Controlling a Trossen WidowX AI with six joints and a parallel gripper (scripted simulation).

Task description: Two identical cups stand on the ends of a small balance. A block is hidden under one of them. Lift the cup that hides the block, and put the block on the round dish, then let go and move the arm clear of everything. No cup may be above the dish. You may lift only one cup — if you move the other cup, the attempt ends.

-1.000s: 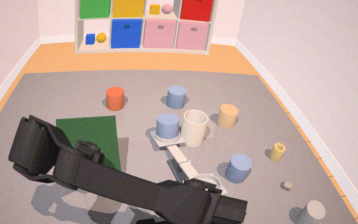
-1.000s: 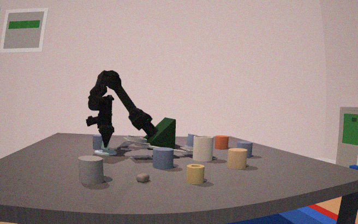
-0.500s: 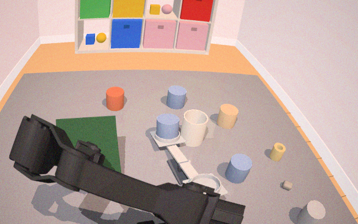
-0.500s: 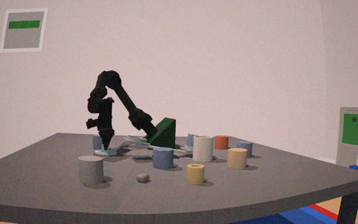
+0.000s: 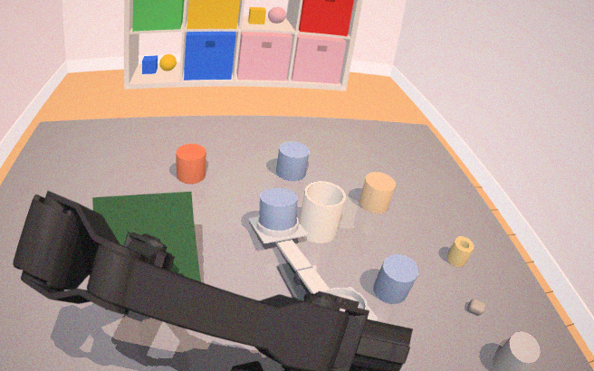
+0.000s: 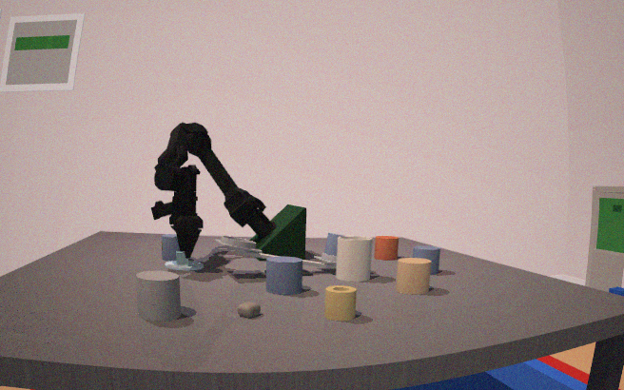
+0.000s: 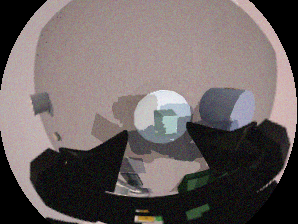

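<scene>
Right now my gripper tip is 10 mm to the left of the pale green block, 10 mm past it and 10 mm above it. Round my gripper tip: balance beam: 250 mm to the left, 40 mm ahead, 10 mm above; then balance: 250 mm to the left, 40 mm ahead, 10 mm below; then pale round dish: 30 mm below, 10 mm behind.
</scene>
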